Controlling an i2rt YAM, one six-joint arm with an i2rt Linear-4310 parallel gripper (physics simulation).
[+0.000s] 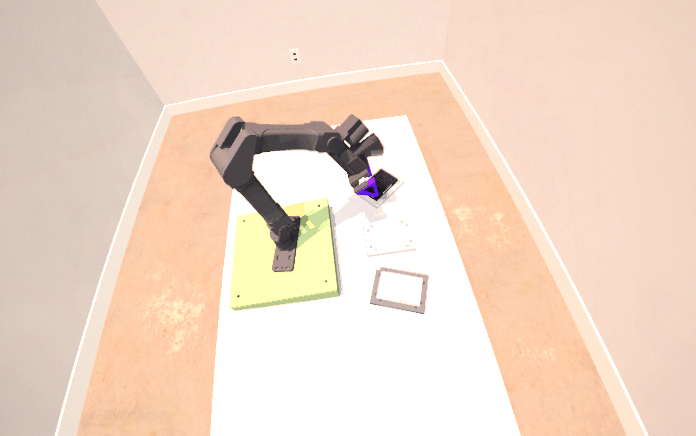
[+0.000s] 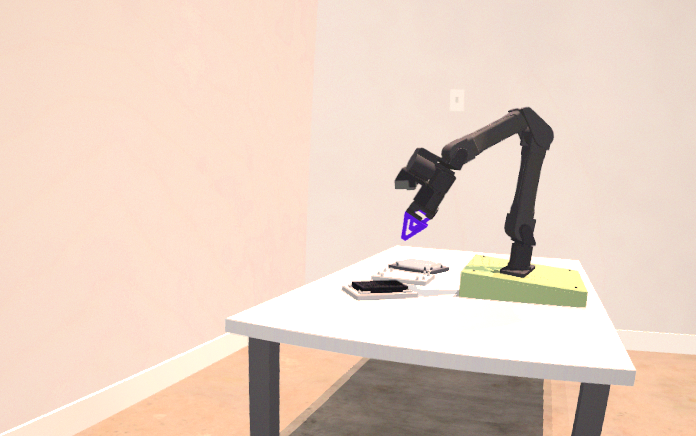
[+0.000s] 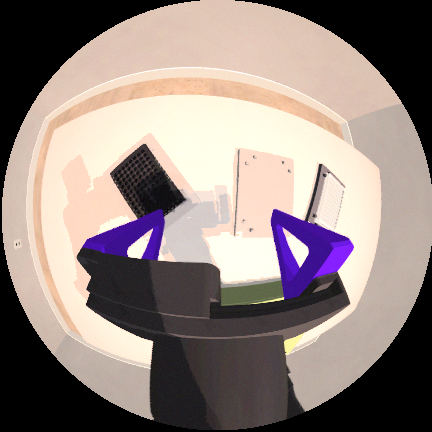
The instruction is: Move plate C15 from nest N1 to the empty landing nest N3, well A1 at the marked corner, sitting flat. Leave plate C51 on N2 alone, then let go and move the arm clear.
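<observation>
A black well plate sits on a light nest at one end of the row. The middle nest is pale, with small corner posts and no plate on it. A white plate sits on a dark grey nest at the other end. Plate and nest labels and the A1 mark cannot be read. My gripper is open and empty, tilted, well above the table near the black plate.
The arm stands on a yellow-green base block beside the row of nests. All stand on a white table. The arm's shadow falls between the black plate and the middle nest.
</observation>
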